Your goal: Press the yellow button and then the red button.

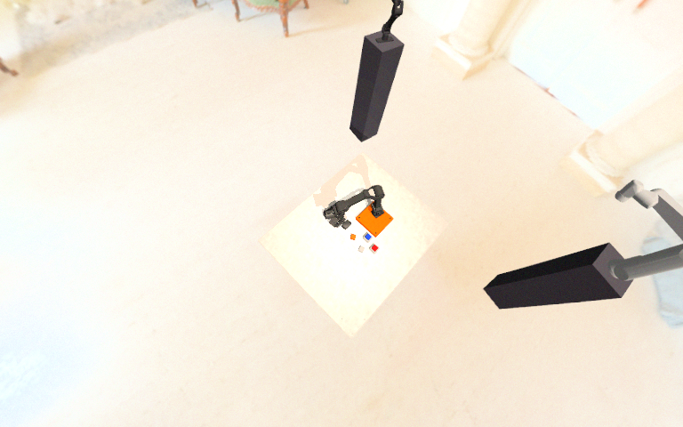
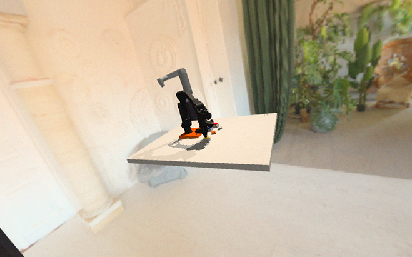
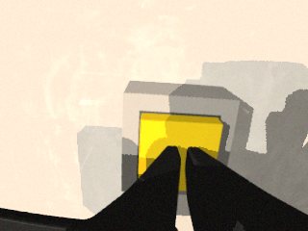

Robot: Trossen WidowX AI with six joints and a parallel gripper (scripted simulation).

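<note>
Now: gripper tip 10 mm above the yellow button. The rest, counted from my gripper tip: pale block: 250 mm to the left, 30 mm behind, 20 mm below; then small orange block: 150 mm to the left, 30 mm behind, 20 mm below; then blue button: 210 mm to the left, 120 mm behind.
</note>
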